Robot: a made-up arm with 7 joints. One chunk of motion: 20 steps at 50 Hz.
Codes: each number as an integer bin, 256 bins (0 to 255) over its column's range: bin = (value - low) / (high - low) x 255, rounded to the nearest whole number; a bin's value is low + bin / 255 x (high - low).
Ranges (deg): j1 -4..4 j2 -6..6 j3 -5..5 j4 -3..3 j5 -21..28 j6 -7..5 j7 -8..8
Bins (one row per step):
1: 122 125 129 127 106 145 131
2: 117 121 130 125 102 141 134
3: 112 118 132 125 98 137 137
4: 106 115 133 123 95 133 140
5: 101 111 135 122 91 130 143
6: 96 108 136 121 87 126 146
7: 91 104 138 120 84 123 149
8: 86 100 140 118 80 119 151
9: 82 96 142 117 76 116 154
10: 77 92 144 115 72 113 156
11: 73 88 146 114 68 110 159
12: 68 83 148 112 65 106 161
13: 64 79 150 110 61 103 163
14: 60 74 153 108 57 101 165
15: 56 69 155 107 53 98 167
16: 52 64 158 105 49 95 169
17: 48 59 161 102 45 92 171
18: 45 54 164 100 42 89 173
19: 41 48 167 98 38 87 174
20: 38 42 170 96 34 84 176
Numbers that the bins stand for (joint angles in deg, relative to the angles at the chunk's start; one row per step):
1: -0.17 -0.12 0.06 -0.01 -0.63 -0.18 0.22
2: -0.33 -0.31 0.10 -0.06 -1.40 -0.36 0.41
3: -0.49 -0.45 0.18 -0.06 -2.17 -0.55 0.60
4: -0.67 -0.59 0.22 -0.11 -2.75 -0.74 0.78
5: -0.83 -0.78 0.29 -0.13 -3.51 -0.88 0.97
6: -0.99 -0.92 0.33 -0.15 -4.28 -1.07 1.16
7: -1.15 -1.11 0.41 -0.18 -4.86 -1.21 1.35
8: -1.30 -1.29 0.49 -0.22 -5.63 -1.40 1.47
9: -1.43 -1.48 0.57 -0.25 -6.40 -1.54 1.66
10: -1.58 -1.67 0.65 -0.29 -7.16 -1.68 1.79
11: -1.71 -1.86 0.73 -0.32 -7.93 -1.82 1.98
12: -1.87 -2.09 0.80 -0.36 -8.51 -2.01 2.10
13: -1.99 -2.28 0.88 -0.41 -9.28 -2.15 2.23
14: -2.12 -2.52 1.00 -0.46 -10.05 -2.25 2.35
15: -2.24 -2.75 1.08 -0.48 -10.82 -2.39 2.48
16: -2.37 -2.99 1.20 -0.53 -11.58 -2.53 2.60
17: -2.49 -3.22 1.31 -0.60 -12.35 -2.67 2.73
18: -2.59 -3.46 1.43 -0.65 -12.93 -2.81 2.85
19: -2.71 -3.74 1.55 -0.69 -13.70 -2.91 2.92
20: -2.81 -4.02 1.67 -0.74 -14.47 -3.05 3.04

